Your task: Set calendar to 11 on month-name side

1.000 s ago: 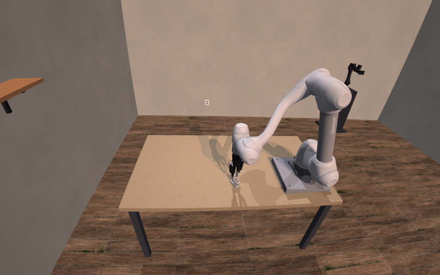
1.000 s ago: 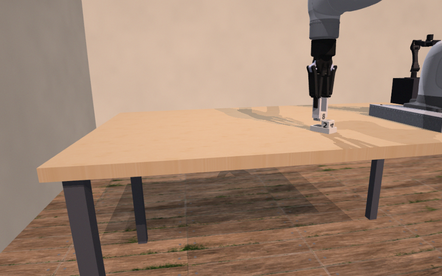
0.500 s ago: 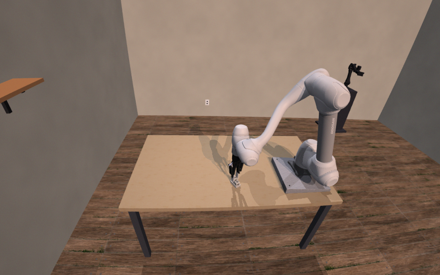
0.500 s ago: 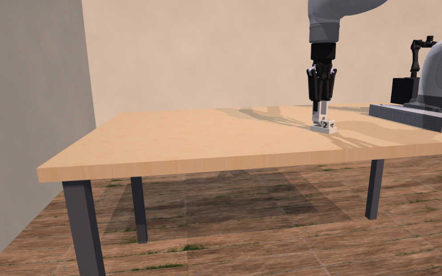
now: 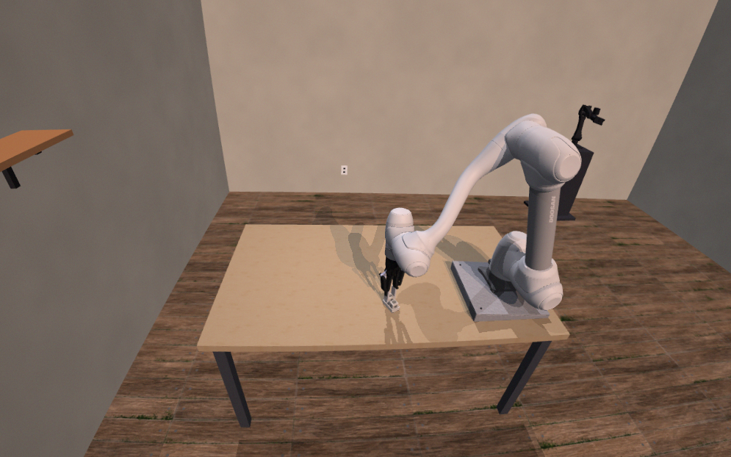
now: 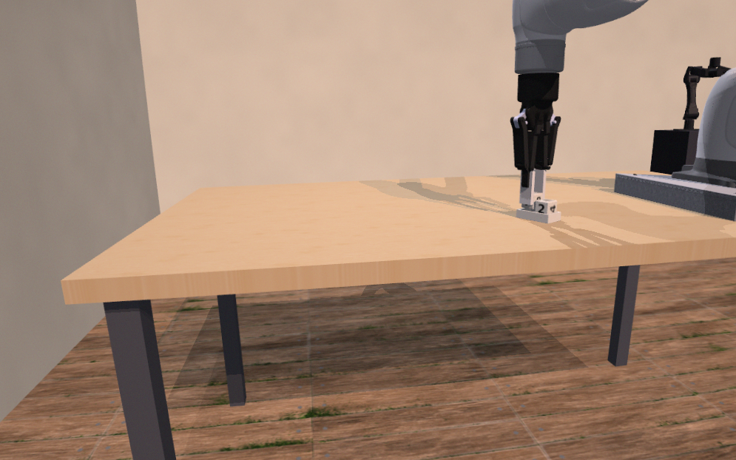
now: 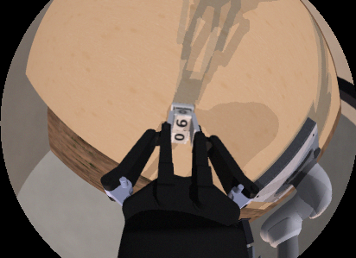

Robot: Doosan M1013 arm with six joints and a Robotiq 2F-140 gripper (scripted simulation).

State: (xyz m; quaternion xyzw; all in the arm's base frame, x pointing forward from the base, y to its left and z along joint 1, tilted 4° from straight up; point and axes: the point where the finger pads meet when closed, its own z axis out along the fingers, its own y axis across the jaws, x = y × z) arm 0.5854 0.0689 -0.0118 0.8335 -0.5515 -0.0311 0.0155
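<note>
My hand is 1 cm past the white tray, 1 cm to the right of it and 5 cm above it.
</note>
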